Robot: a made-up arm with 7 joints.
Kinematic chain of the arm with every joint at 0, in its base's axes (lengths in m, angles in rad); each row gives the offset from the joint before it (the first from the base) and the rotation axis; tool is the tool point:
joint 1: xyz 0 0.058 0 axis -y
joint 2: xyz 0 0.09 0 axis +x
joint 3: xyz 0 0 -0.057 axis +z
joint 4: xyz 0 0 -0.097 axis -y
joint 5: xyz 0 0 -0.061 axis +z
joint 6: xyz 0 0 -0.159 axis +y
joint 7: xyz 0 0 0 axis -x
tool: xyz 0 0 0
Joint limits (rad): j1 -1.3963..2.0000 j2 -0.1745..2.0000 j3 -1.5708..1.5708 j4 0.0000..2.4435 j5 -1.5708..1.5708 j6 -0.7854..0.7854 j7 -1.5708..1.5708
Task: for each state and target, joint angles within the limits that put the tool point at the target. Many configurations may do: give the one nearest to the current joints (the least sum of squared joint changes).
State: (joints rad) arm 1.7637 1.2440 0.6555 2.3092 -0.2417 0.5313 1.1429
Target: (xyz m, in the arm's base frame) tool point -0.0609 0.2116 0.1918
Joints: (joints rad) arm 1.4856 1.5822 0.3893 1.9899 -0.2417 0.5313 1.1429
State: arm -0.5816 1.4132 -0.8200 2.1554 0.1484 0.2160 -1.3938
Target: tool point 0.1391 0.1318 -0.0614
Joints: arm -0.0825 1.3368 -0.3480 2.3735 0.1484 0.2160 -1.3938
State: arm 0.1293 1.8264 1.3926 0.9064 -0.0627 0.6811 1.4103
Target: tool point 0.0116 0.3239 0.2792
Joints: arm 0.0877 1.9921 1.3743 0.9947 -0.0627 0.6811 1.4103
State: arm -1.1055 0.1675 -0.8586 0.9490 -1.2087 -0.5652 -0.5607
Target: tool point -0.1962 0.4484 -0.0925
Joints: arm -1.3207 1.0738 -0.8197 0.2771 -1.2087 -0.5652 -0.5607
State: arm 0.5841 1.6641 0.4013 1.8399 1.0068 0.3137 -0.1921
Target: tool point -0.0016 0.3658 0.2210
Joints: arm 0.8573 1.6805 0.6303 1.2062 1.0068 0.3137 -0.1921
